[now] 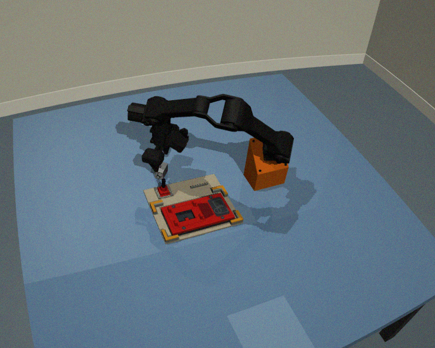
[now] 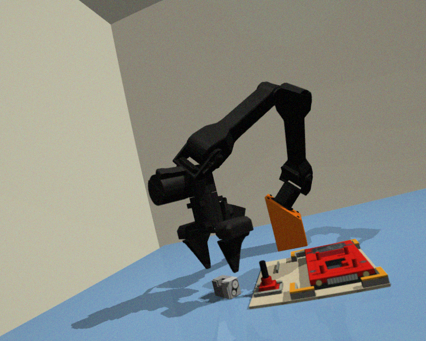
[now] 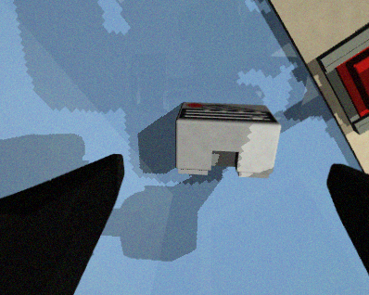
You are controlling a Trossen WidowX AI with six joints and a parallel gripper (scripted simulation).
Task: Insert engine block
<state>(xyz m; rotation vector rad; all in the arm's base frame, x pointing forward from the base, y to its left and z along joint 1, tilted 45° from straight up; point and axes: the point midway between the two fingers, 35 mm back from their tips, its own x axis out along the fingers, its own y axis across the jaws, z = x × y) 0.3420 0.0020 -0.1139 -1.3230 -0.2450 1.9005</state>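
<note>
Right now the grey engine block is 3 cm below my gripper tip. Also, from my gripper tip: grey base plate (6 cm behind, 18 cm to the left, 4 cm below).
</note>
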